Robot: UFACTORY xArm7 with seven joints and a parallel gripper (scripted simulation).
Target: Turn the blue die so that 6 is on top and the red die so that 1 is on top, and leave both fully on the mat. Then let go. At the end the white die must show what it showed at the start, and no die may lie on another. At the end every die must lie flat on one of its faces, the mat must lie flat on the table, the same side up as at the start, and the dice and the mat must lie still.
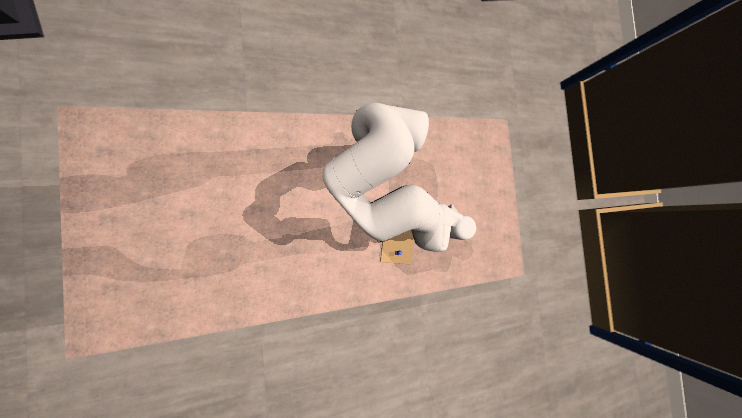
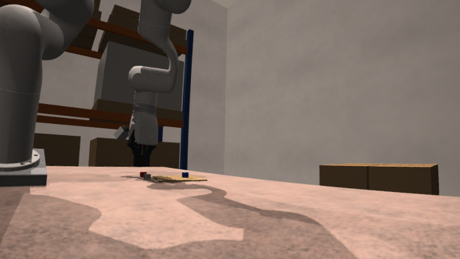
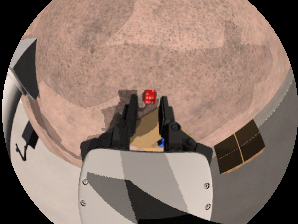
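Right now the red die is 40 mm below my hand and 10 mm to the right of it. Round my hand: tan mat: 110 mm to the right, 60 mm ahead, 50 mm below; then blue die: 120 mm to the right, 90 mm ahead, 40 mm below; then white die: 80 mm to the right, 40 mm below, 20 mm behind.
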